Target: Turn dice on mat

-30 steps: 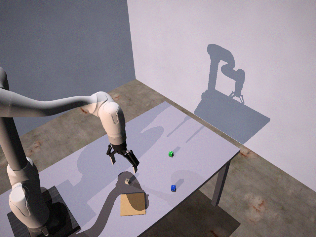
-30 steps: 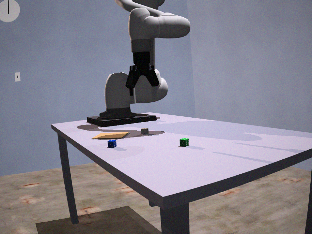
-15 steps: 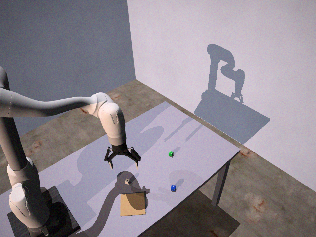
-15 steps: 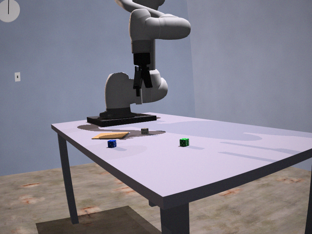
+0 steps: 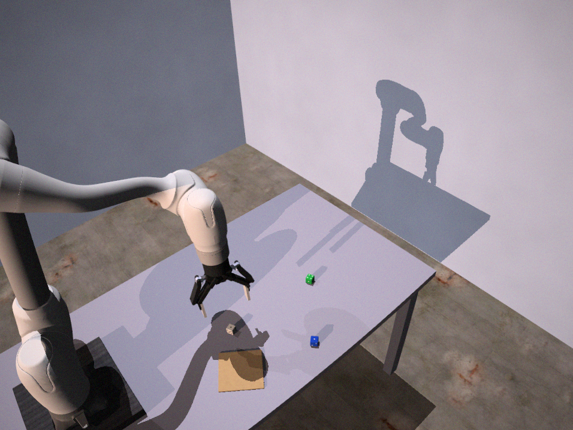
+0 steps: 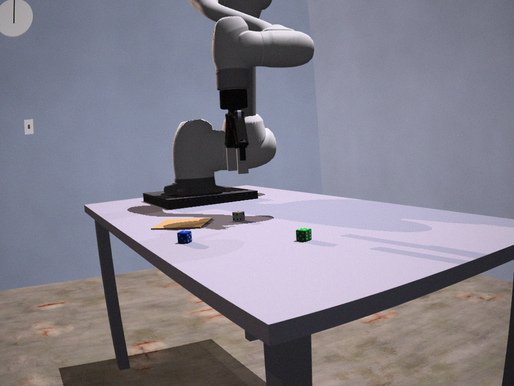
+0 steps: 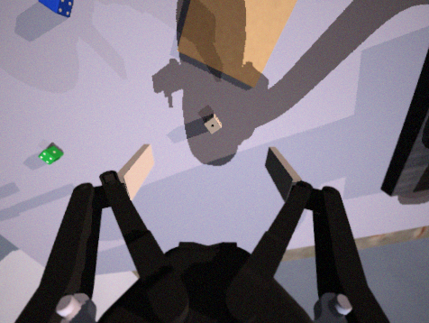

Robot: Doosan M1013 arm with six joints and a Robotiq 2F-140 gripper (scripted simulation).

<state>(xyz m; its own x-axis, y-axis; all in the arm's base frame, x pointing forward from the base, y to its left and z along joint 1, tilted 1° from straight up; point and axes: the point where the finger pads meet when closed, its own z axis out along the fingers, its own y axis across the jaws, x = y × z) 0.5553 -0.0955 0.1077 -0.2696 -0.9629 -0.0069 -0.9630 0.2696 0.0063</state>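
Now: the white die 130 mm below my hand. From my hand the other things lie so: green die: 340 mm ahead, 20 mm to the right, 130 mm below; then tan mat: 80 mm behind, 140 mm to the right, 140 mm below; then blue die: 160 mm ahead, 230 mm to the right, 130 mm below.
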